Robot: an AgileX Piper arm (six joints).
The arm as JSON. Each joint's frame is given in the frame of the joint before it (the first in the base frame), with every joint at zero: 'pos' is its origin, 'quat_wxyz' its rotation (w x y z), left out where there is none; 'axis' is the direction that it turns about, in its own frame. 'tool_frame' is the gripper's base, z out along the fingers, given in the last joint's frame.
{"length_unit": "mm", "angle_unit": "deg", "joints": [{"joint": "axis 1", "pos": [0.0, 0.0, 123.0], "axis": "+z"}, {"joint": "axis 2", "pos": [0.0, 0.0, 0.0], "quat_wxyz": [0.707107, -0.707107, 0.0, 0.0], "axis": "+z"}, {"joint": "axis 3", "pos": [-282.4, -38.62, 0.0], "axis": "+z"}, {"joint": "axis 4", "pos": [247.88, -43.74, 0.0], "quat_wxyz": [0.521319, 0.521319, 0.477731, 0.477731], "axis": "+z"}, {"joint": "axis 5", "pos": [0.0, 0.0, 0.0], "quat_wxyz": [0.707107, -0.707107, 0.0, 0.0], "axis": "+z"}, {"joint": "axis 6", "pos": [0.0, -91.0, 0.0], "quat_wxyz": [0.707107, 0.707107, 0.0, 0.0], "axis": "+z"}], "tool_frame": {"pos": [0.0, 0.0, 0.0]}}
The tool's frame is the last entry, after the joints.
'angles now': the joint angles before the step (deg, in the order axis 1, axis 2, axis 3, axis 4, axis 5, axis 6). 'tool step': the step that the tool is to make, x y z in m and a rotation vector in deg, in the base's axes. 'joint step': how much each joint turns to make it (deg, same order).
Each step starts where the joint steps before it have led.
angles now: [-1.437 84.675 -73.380 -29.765 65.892 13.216]
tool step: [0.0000 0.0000 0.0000 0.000 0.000 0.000]
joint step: [0.000 0.000 0.000 0.000 0.000 0.000]
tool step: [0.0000 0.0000 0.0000 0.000 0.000 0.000]
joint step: [0.000 0.000 0.000 0.000 0.000 0.000]
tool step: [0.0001 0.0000 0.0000 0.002 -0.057 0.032]
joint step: [-0.004 0.000 0.006 0.000 -0.073 0.000]
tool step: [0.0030 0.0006 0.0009 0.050 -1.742 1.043]
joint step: [-0.001 -0.010 0.002 0.002 -2.024 -0.055]
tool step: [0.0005 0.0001 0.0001 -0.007 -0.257 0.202]
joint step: [0.000 0.004 0.006 -0.002 -0.332 -0.047]
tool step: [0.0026 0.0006 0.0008 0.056 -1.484 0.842]
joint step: [0.010 0.015 -0.013 -0.004 -1.704 0.011]
